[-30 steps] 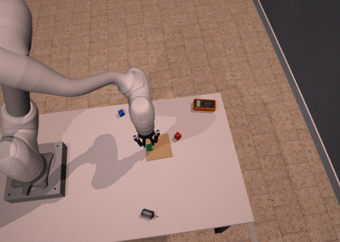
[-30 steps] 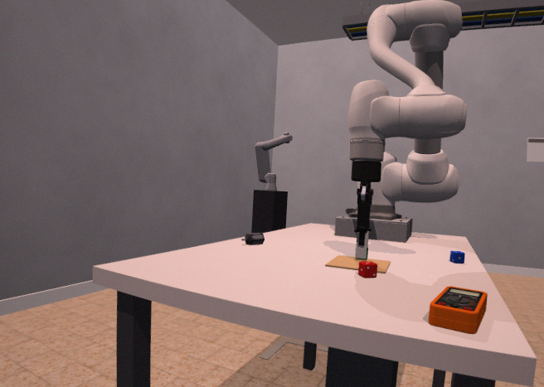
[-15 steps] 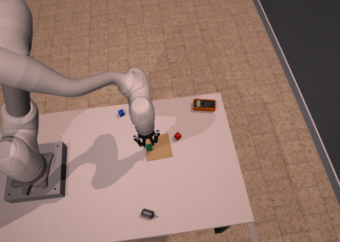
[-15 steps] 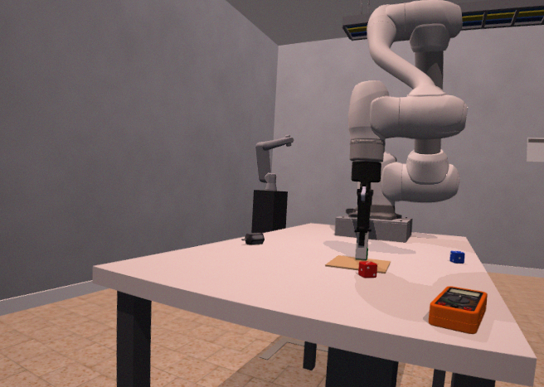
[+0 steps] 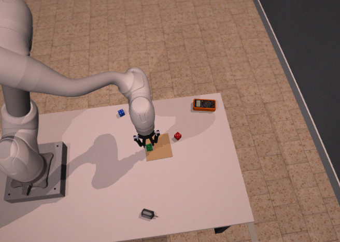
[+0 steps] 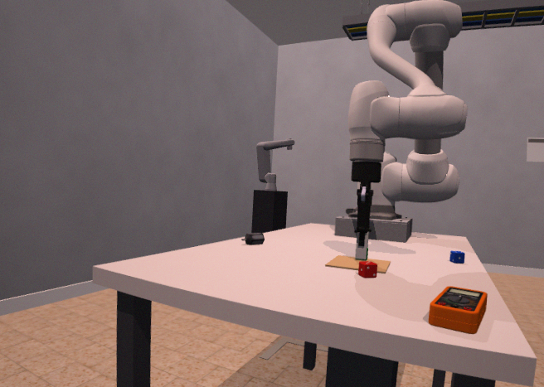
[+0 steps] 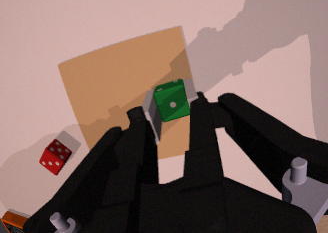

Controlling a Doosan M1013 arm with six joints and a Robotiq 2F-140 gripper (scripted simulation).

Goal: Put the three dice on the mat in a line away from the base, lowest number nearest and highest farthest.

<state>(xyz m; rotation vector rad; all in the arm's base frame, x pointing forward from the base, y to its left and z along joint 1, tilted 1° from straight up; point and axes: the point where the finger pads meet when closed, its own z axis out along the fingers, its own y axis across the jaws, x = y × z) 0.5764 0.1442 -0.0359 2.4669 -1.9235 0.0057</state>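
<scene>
My hand is 20 mm above the green die. From my hand the other things lie so: red die: 150 mm ahead, 70 mm to the left, 30 mm below; then tan mat: 40 mm below, 40 mm ahead, 10 mm to the left; then blue die: 220 mm to the left, 170 mm behind, 30 mm below.
</scene>
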